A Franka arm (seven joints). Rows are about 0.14 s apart.
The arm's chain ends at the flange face. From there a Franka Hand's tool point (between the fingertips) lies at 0.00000 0.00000 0.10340 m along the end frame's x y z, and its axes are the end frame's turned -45 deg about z.
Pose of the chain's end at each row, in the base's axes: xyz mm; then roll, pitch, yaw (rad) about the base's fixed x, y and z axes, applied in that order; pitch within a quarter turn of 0, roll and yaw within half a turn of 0:
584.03, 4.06, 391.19, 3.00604, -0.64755, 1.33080
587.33, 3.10, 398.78, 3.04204, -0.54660, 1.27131
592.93, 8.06, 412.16, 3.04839, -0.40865, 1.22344
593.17, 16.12, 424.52, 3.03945, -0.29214, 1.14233
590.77, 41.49, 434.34, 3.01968, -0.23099, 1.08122
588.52, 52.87, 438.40, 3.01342, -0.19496, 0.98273
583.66, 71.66, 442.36, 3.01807, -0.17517, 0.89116
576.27, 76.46, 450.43, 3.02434, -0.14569, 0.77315
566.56, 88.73, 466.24, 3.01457, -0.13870, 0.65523
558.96, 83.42, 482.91, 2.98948, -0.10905, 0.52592
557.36, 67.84, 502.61, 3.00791, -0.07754, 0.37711
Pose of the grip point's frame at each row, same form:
612.29, 60.77, 309.48, 2.57497, -0.35793, 2.17589
612.93, 51.17, 310.88, 2.67555, -0.31257, 2.10354
615.90, 43.25, 317.69, 2.78403, -0.22242, 2.02987
615.07, 38.69, 326.02, 2.86280, -0.13501, 1.93166
612.92, 56.31, 334.43, 2.89268, -0.07826, 1.86225
610.54, 62.07, 337.79, 2.91370, -0.04833, 1.76111
604.81, 77.56, 341.32, 2.93087, -0.03745, 1.66966
595.39, 78.21, 348.83, 2.95599, -0.02081, 1.55192
585.79, 86.98, 364.66, 2.95401, -0.00904, 1.43264
576.45, 75.45, 381.31, 2.95700, 0.02956, 1.30026
569.82, 57.95, 400.44, 2.99219, 0.03920, 1.15438

